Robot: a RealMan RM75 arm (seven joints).
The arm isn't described. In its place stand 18 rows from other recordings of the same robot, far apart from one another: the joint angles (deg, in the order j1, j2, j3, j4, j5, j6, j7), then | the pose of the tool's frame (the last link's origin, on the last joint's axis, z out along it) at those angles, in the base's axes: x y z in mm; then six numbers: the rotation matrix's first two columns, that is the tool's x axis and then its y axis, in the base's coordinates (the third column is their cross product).
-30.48, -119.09, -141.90, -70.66, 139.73, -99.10, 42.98 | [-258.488 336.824 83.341 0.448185 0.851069 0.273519 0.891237 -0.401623 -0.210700]
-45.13, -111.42, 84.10, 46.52, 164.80, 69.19, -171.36 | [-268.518 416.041 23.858 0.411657 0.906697 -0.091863 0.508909 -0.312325 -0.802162]
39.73, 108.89, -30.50, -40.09, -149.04, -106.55, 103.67 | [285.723 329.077 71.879 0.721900 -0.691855 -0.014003 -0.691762 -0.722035 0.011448]
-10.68, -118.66, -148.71, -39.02, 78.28, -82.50, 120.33 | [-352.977 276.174 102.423 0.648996 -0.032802 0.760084 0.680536 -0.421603 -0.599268]
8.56, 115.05, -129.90, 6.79, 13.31, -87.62, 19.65 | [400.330 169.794 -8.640 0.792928 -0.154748 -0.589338 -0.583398 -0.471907 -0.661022]
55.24, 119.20, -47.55, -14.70, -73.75, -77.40, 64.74 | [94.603 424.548 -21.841 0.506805 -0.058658 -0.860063 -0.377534 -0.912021 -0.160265]
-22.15, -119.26, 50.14, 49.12, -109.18, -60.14, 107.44 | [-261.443 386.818 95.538 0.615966 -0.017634 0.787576 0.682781 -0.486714 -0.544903]
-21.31, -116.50, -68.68, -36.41, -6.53, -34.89, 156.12 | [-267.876 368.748 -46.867 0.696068 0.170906 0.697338 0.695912 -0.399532 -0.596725]
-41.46, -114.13, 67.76, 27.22, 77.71, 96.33, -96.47 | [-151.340 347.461 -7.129 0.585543 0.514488 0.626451 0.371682 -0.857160 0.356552]
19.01, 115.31, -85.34, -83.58, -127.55, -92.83, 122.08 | [207.713 283.571 -4.534 0.912142 -0.364899 0.186671 -0.354055 -0.930914 -0.089686]
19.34, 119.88, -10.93, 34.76, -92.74, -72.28, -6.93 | [260.377 203.794 -139.376 0.650409 -0.165817 -0.741264 -0.699974 -0.509800 -0.500140]
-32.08, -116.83, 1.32, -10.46, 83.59, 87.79, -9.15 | [-270.215 337.457 4.210 0.596741 -0.341144 0.726306 0.661651 -0.302919 -0.685900]
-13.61, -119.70, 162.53, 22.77, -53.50, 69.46, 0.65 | [-291.426 230.930 -106.534 0.736441 0.041958 0.675199 0.599644 -0.502536 -0.622804]
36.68, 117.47, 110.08, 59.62, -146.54, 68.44, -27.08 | [230.641 402.853 6.962 0.558880 -0.816024 -0.147506 -0.748030 -0.419327 -0.514409]
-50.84, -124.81, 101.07, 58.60, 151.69, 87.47, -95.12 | [-134.720 329.121 -105.385 0.634762 -0.541925 -0.550812 -0.412753 -0.840415 0.351195]
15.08, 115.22, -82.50, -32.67, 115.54, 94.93, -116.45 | [250.154 247.904 -22.600 0.600755 -0.219306 -0.768765 -0.331809 -0.943296 0.009801]
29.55, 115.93, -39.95, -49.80, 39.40, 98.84, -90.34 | [302.829 304.803 36.657 0.873362 -0.484734 -0.047660 -0.487058 -0.868416 -0.092892]
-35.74, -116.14, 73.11, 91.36, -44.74, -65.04, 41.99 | [-78.196 410.869 81.943 0.946239 0.184869 0.265433 0.317121 -0.691942 -0.648576]
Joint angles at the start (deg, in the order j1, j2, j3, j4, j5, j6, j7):
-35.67, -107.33, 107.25, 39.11, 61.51, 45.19, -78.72
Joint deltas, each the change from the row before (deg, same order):
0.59, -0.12, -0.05, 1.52, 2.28, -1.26, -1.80
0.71, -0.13, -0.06, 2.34, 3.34, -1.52, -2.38
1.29, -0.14, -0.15, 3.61, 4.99, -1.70, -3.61
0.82, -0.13, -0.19, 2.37, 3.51, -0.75, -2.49
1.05, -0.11, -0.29, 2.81, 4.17, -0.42, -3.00
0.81, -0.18, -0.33, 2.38, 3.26, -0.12, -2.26
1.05, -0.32, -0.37, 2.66, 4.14, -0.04, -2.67
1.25, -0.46, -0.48, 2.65, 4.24, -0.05, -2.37
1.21, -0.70, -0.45, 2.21, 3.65, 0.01, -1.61
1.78, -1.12, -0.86, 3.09, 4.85, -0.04, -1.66
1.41, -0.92, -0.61, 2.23, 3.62, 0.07, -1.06
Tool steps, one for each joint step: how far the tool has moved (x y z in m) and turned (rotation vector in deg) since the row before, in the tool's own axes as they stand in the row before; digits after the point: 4 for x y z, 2 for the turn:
-0.0006, 0.0009, 0.0006, 0.59, -0.85, 0.18
0.0013, 0.0016, 0.0010, 0.61, -0.97, 0.81
0.0019, 0.0029, -0.0001, 0.76, -1.15, 1.12
0.0018, 0.0023, -0.0003, 0.35, -0.69, 0.81
0.0020, 0.0029, -0.0013, 0.24, -0.77, 0.88
0.0032, 0.0027, -0.0009, 0.11, -0.33, 0.83
0.0021, 0.0035, -0.0011, 0.20, -0.66, 1.00
0.0013, 0.0034, -0.0016, 0.47, -0.66, 1.09
0.0008, 0.0042, -0.0007, 0.41, -0.46, 1.04
0.0020, 0.0046, -0.0017, 0.99, -0.33, 1.59
0.0009, 0.0036, -0.0015, 0.78, -0.33, 1.19

